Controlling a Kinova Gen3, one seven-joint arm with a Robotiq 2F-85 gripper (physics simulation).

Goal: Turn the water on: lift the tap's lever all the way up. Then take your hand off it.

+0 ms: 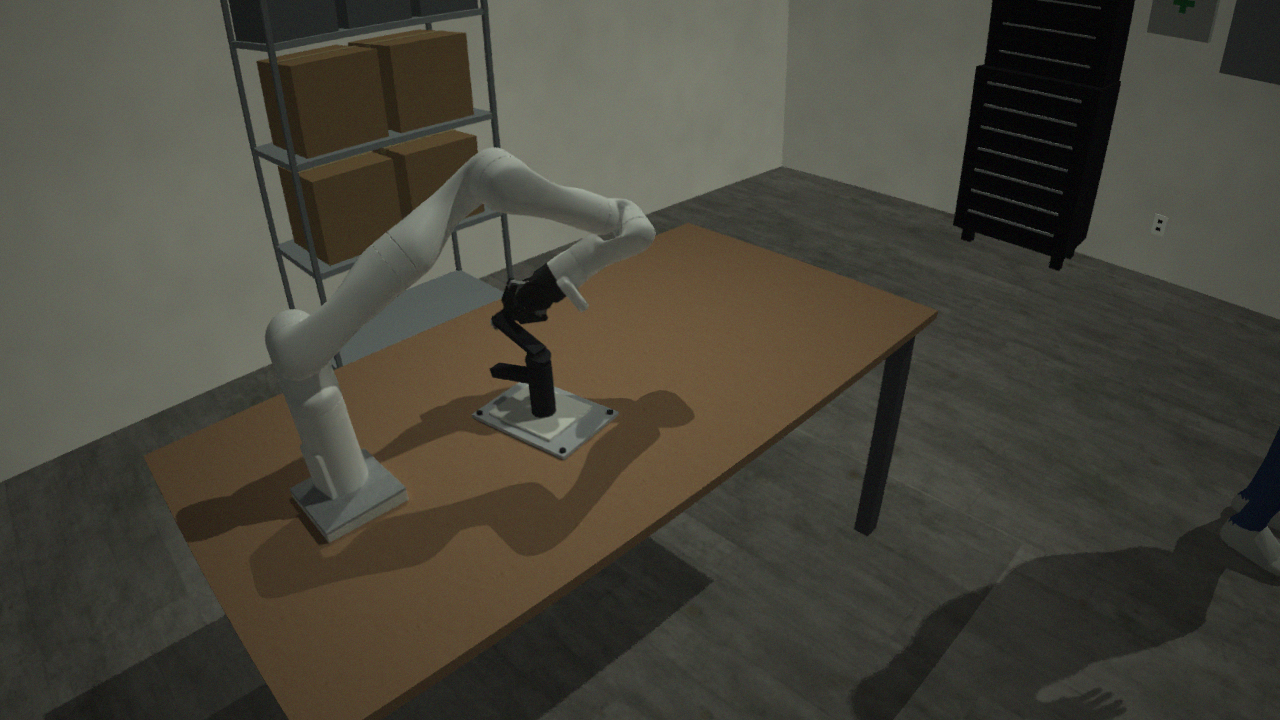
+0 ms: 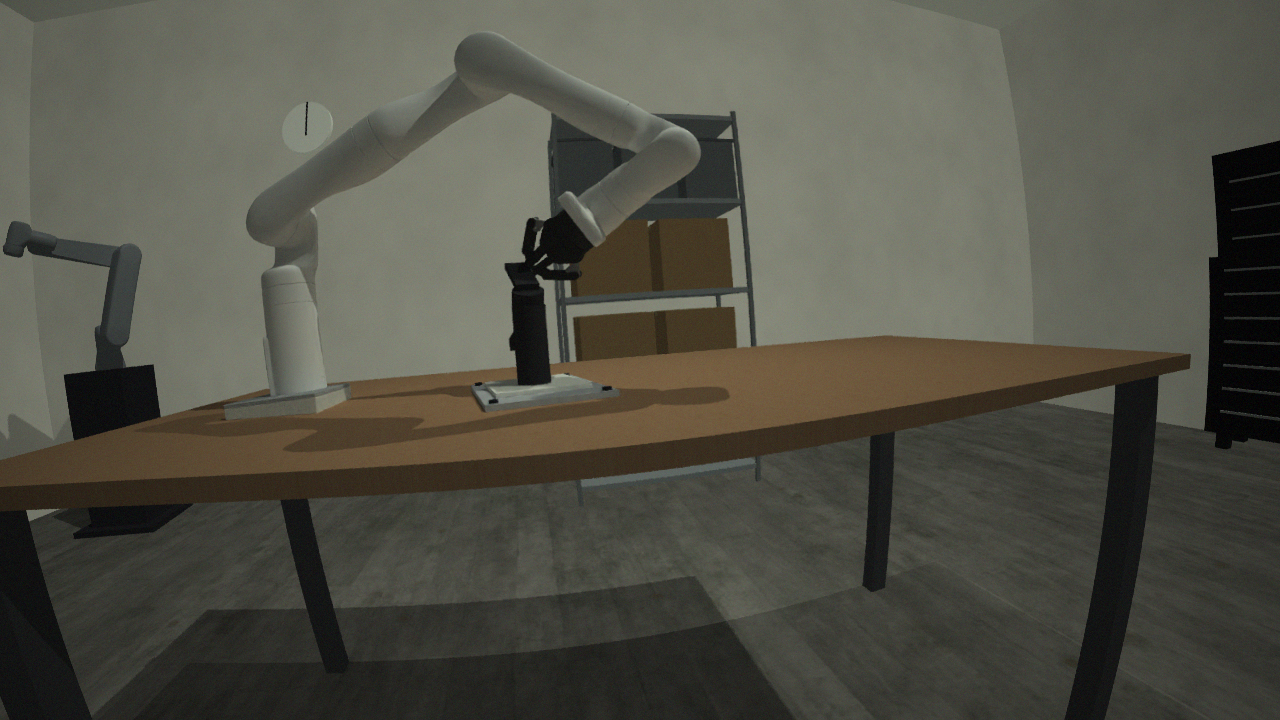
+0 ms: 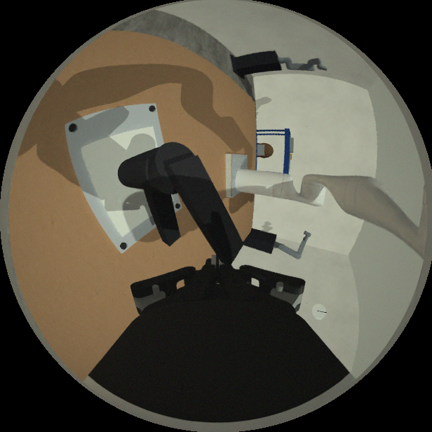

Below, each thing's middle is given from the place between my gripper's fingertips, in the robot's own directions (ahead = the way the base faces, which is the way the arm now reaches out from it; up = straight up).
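Labels:
There is the base plate (image 1: 566, 443), and I am measuring my gripper from it: my gripper is now 160 mm above the plate and 120 mm to the left of it.

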